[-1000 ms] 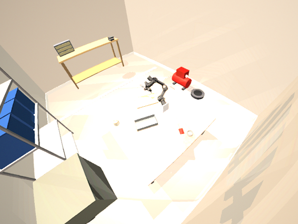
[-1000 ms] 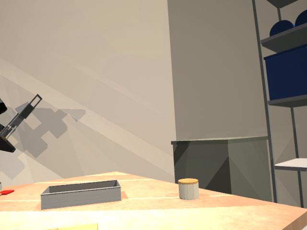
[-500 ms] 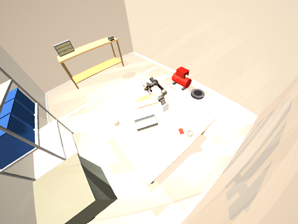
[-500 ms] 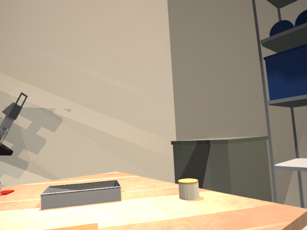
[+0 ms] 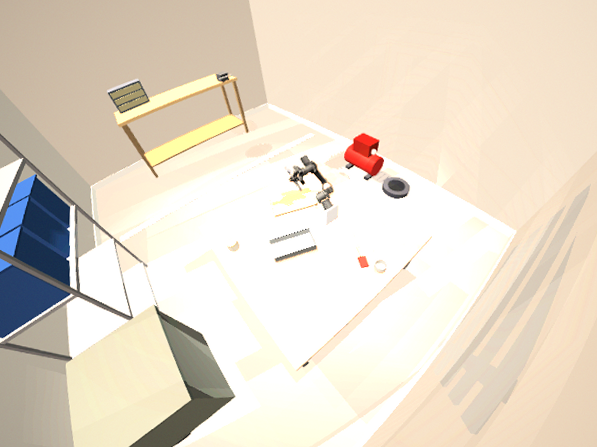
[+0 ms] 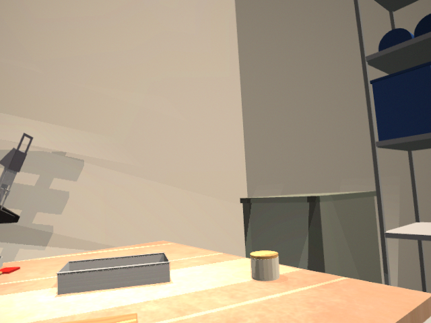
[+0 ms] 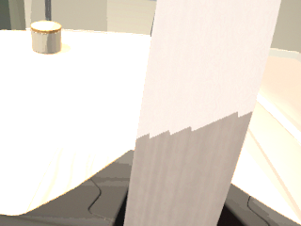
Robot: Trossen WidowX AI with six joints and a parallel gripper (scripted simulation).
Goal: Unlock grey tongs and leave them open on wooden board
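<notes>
Right now the wooden board is 220 mm below my gripper tip. Also, from my gripper tip: wooden lid 620 mm ahead, 20 mm to the left, 190 mm below; then grey roasting tin 310 mm ahead, 340 mm to the left, 190 mm below.
</notes>
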